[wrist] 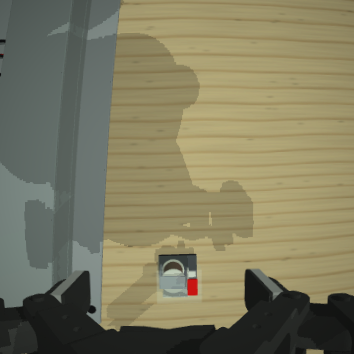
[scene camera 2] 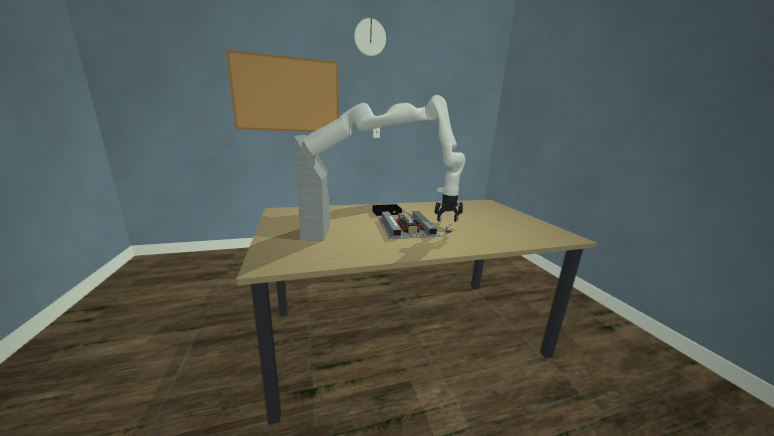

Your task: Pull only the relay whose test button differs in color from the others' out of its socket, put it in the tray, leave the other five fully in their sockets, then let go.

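Pixels of known places: gripper, between the fingertips: (wrist: 167, 287) (scene camera 2: 447, 221); arm's base, origin of its link: (scene camera 2: 309, 147).
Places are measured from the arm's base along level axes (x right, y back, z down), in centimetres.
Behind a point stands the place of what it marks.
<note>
A small relay (scene camera 2: 449, 229) @[x 27.0, y -64.5, z 38.7 cm] (wrist: 172, 280) @[x 25.5, y -64.3, z 36.7 cm] with a grey and clear housing and a red test button sits on the table top, off the panel, to its right in the scene view. My gripper (scene camera 2: 449, 218) @[x 25.2, y -64.1, z 35.0 cm] (wrist: 167, 287) @[x 25.2, y -64.1, z 35.0 cm] is open and empty, pointing down above this relay, which shows between the spread fingers in the wrist view, a little nearer the left one. The black tray (scene camera 2: 382, 210) @[x -11.6, y -43.6, z 37.7 cm] stands behind the panel in the scene view. The other relays and their sockets are too small there to tell button colours or seating.
The grey panel (wrist: 94, 165) @[x 17.4, y -59.9, z 40.6 cm] carries two raised cable ducts (scene camera 2: 424, 222) @[x 18.3, y -54.6, z 36.7 cm] with red and black wiring between them. Its right edge runs close to the left finger in the wrist view. The wooden table (scene camera 2: 514, 232) @[x 37.4, y -100.1, z 40.9 cm] extends to the right of the relay.
</note>
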